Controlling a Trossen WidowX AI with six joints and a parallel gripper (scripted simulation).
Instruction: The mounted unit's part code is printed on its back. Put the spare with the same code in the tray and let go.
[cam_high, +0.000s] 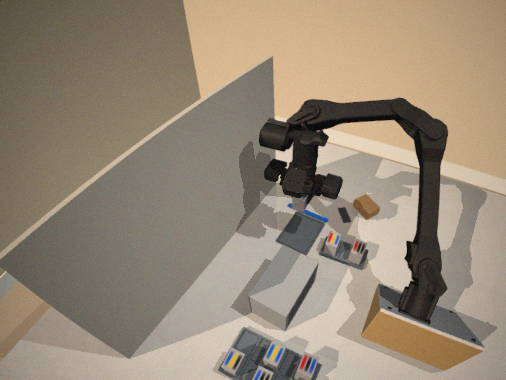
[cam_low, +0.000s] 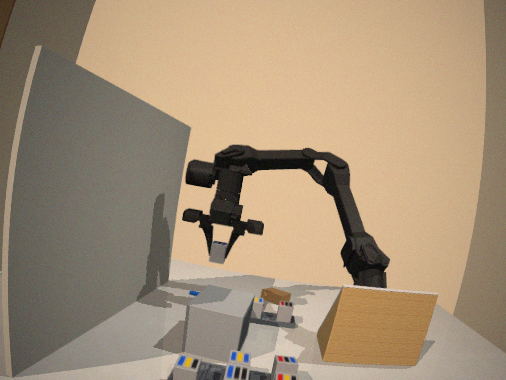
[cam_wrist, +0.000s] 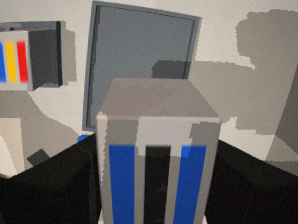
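Now: gripper tip 130 mm above the dark grey tray and 10 mm past it. Also, from my gripper tip: grey spare (20 mm above); brown box (190 mm to the right, 140 mm behind, 120 mm below); rack (150 mm behind, 130 mm below).
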